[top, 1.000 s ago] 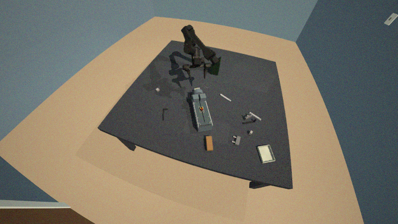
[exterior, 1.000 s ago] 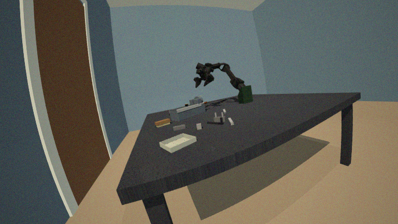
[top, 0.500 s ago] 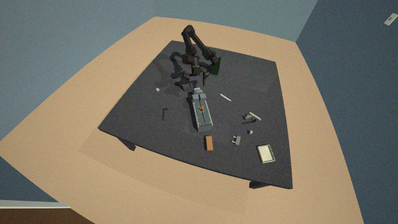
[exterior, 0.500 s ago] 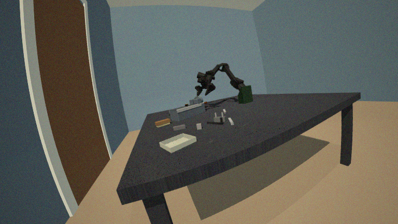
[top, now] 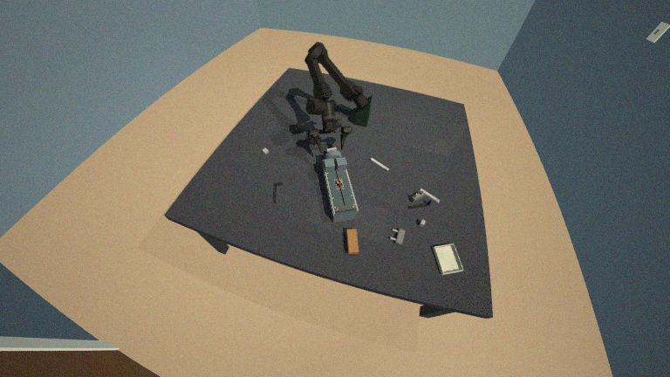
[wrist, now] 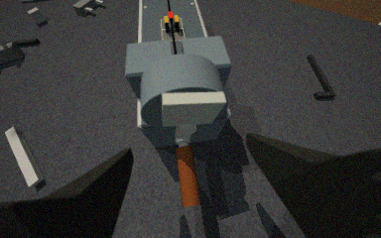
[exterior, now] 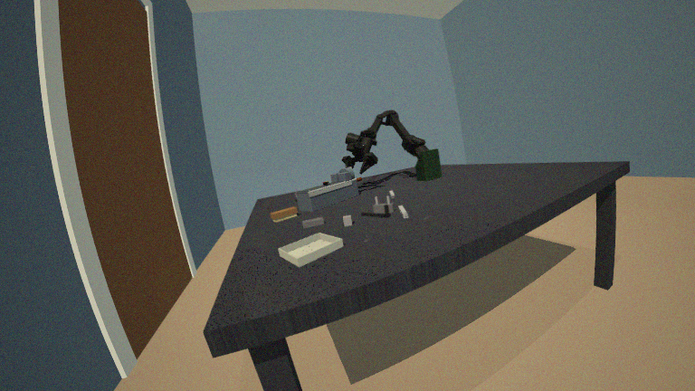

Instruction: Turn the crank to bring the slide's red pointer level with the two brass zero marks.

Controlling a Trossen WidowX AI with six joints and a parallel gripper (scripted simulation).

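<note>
Right now the crank is 20 mm below my gripper tip. Also, from my gripper tip: orange crank handle (30 mm below, 20 mm behind, 10 mm to the right); then red pointer (140 mm ahead, 100 mm to the left, 10 mm below); then orange block (310 mm ahead, 220 mm to the left, 80 mm below).
</note>
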